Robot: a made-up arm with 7 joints. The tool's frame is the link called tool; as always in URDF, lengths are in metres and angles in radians. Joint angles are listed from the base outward.
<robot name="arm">
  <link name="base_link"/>
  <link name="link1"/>
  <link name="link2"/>
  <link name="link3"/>
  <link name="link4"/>
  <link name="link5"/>
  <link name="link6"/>
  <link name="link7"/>
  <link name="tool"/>
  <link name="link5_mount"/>
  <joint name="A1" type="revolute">
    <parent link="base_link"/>
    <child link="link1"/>
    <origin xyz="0 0 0.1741" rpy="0 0 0"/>
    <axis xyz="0 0 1"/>
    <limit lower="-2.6" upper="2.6"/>
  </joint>
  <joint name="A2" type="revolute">
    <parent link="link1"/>
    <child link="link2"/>
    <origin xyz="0.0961 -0.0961 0.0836" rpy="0 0 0"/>
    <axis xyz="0 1 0"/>
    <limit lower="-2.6" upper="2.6"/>
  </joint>
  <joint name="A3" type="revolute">
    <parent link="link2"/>
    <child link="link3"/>
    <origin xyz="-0.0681 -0.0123 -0.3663" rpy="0 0 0"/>
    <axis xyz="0 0 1"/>
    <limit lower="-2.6" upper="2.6"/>
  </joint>
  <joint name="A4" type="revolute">
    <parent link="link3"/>
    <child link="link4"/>
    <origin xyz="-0.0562 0.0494 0.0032" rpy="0 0 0"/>
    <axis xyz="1 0 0"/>
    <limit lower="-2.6" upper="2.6"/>
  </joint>
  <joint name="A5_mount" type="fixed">
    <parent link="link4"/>
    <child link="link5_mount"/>
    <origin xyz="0.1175 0.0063 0.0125" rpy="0 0 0"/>
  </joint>
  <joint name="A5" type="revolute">
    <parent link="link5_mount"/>
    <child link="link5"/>
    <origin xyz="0.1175 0.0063 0.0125" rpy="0 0 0"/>
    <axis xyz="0 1 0"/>
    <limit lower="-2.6" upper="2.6"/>
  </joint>
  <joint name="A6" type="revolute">
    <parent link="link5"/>
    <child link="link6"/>
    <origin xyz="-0.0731 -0.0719 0.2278" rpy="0 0 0"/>
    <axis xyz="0 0 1"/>
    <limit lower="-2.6" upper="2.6"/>
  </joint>
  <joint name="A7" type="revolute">
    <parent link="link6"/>
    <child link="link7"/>
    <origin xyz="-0.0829 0.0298 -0.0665" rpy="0 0 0"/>
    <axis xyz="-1 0 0"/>
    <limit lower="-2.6" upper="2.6"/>
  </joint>
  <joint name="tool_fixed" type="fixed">
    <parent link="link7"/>
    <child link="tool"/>
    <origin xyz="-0.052 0.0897 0.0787" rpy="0 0 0"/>
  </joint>
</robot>
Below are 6 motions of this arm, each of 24 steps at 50 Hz.
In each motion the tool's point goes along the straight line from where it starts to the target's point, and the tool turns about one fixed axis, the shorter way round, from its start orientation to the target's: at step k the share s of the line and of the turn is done. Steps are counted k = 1, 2, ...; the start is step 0. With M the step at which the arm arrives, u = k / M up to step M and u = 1 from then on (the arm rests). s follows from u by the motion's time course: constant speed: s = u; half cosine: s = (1 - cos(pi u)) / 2; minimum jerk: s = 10 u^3 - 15 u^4 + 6 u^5.
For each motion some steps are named. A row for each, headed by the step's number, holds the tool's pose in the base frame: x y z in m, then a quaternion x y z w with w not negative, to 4 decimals.
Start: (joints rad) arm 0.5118 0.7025 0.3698 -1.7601 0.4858 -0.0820 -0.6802
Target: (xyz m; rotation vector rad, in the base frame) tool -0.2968 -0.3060 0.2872 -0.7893 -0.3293 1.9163
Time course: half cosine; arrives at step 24
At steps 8, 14, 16, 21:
8: -0.3598 0.0382 0.0632 -0.5147 0.0512 0.4456 0.7307
14: -0.3279 -0.1359 0.1765 -0.4327 -0.0449 0.6406 0.6328
16: -0.3178 -0.1913 0.2125 -0.4006 -0.0751 0.6945 0.5928
21: -0.3000 -0.2885 0.2758 -0.3381 -0.1270 0.7783 0.5136

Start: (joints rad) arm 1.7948 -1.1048 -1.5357 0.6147 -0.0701 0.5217 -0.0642
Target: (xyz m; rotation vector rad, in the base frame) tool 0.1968 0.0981 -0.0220 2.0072 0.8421 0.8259
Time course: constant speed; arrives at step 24
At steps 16, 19, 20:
16: 0.1280 0.1211 -0.0111 0.8065 0.1814 0.3035 0.4739
19: 0.1538 0.1125 -0.0152 0.8038 0.2388 0.3130 0.4461
20: 0.1624 0.1096 -0.0166 0.8021 0.2577 0.3158 0.4364

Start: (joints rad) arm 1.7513 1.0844 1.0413 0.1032 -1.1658 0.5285 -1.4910
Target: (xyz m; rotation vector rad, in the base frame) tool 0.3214 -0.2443 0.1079 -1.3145 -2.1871 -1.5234
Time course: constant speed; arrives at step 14
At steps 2, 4, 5, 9, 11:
2: 0.3176 -0.2308 0.0997 -0.4264 -0.7691 -0.4633 0.1094
4: 0.3183 -0.2331 0.1011 -0.4289 -0.7634 -0.4714 0.1053
5: 0.3186 -0.2342 0.1018 -0.4301 -0.7605 -0.4754 0.1033
9: 0.3198 -0.2387 0.1045 -0.4350 -0.7486 -0.4912 0.0951
11: 0.3205 -0.2409 0.1059 -0.4373 -0.7426 -0.4991 0.0910

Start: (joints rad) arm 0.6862 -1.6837 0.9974 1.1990 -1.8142 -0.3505 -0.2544
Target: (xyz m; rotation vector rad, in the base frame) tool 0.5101 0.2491 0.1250 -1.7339 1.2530 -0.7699
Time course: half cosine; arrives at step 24
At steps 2, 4, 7, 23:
2: 0.3783 0.3151 -0.0047 -0.8309 0.3555 -0.4263 0.0380
4: 0.3850 0.3118 0.0019 -0.8278 0.3649 -0.4222 0.0583
7: 0.4023 0.3031 0.0188 -0.8177 0.3881 -0.4106 0.1104
23: 0.5095 0.2494 0.1244 -0.6929 0.4996 -0.3079 0.4190

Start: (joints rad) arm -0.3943 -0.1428 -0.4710 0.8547 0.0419 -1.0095 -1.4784
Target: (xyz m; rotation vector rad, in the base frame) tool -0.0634 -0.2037 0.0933 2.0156 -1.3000 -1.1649
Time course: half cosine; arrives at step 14
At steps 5, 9, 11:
5: -0.0901 -0.2177 0.0938 0.7147 -0.4774 -0.4891 0.1486
9: -0.0739 -0.2092 0.0935 0.7278 -0.4760 -0.4507 0.2014
11: -0.0675 -0.2058 0.0934 0.7322 -0.4748 -0.4348 0.2223

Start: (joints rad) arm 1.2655 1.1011 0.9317 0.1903 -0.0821 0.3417 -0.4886
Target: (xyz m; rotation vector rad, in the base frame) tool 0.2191 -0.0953 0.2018 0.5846 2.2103 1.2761
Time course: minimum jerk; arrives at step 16
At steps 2, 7, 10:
2: 0.1705 -0.0796 0.2811 0.1458 0.7349 0.6073 0.2642
7: 0.1887 -0.0855 0.2514 0.1725 0.7678 0.5582 0.2631
10: 0.2055 -0.0909 0.2240 0.1967 0.7953 0.5106 0.2610

